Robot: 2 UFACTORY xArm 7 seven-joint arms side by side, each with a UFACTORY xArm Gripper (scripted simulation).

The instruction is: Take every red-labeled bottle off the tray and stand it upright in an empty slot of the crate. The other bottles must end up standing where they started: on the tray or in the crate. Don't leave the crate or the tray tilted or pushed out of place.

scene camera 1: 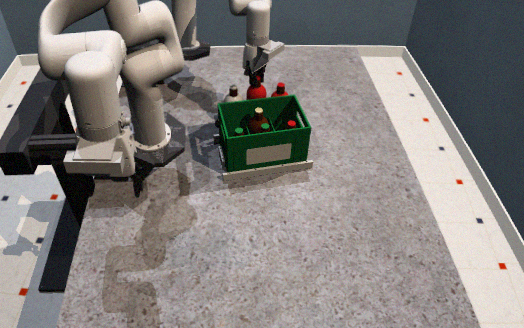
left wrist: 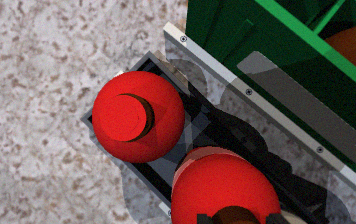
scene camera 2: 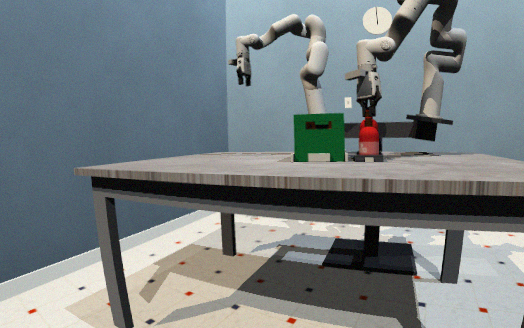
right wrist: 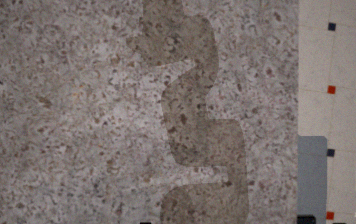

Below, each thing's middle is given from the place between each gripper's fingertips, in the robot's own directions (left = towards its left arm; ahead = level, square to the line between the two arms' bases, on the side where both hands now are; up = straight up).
My left gripper (scene camera 2: pixel 369 116) is now 30 mm short of the green crate (scene camera 2: pixel 306 141), 190 mm to the left of it and 100 mm above it.
My right hand is 270 mm short of the green crate, 570 mm to the right of it and 340 mm above it.
